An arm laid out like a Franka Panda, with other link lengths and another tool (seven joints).
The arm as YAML. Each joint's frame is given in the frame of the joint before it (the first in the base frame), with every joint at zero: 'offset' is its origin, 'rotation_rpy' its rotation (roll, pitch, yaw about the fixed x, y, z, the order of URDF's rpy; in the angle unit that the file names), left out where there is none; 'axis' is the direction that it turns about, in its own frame. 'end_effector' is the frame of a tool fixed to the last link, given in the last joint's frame.
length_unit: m
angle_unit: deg
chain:
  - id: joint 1
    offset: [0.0, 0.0, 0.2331]
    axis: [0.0, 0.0, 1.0]
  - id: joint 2
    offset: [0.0, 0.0, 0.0]
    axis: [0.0, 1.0, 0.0]
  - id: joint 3
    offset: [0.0, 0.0, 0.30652]
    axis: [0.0, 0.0, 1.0]
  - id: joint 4
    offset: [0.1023, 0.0, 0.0]
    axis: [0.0, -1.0, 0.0]
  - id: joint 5
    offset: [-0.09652, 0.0, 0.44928]
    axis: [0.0, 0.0, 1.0]
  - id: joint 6
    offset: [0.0, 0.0, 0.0]
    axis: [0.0, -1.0, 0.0]
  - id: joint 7
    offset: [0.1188, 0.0, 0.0]
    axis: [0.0, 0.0, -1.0]
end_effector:
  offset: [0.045, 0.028, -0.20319]
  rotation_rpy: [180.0, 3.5, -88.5]
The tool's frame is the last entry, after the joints.
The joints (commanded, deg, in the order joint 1, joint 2, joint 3, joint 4, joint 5, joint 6, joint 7), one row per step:
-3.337, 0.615, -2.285, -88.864, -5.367, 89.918, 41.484
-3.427, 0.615, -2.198, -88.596, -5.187, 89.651, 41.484
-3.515, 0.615, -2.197, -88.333, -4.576, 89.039, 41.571
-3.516, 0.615, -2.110, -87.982, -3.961, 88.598, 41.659
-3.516, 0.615, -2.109, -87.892, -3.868, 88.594, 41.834
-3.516, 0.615, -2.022, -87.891, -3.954, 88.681, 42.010
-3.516, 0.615, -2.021, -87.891, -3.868, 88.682, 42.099
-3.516, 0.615, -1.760, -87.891, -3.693, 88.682, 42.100
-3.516, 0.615, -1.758, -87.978, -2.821, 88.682, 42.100
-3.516, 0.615, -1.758, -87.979, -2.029, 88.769, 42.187
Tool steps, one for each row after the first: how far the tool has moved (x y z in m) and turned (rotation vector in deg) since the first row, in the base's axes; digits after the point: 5 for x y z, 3 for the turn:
-0.00043, 0.00057, 0.00201, 0.180, -0.020, -0.025
-0.00210, 0.00157, 0.00275, 0.823, 0.257, -0.242
-0.00274, 0.00477, 0.00497, 1.444, 0.279, -0.262
-0.00261, 0.00494, 0.00590, 1.528, 0.171, -0.432
-0.00224, 0.00555, 0.00622, 1.434, 0.078, -0.516
-0.00222, 0.00579, 0.00619, 1.520, 0.062, -0.601
-0.00175, 0.00968, 0.00612, 1.697, 0.050, -0.336
-0.00159, 0.01284, 0.00486, 2.573, 0.059, -0.312
-0.00104, 0.01559, 0.00486, 3.353, -0.102, -0.372

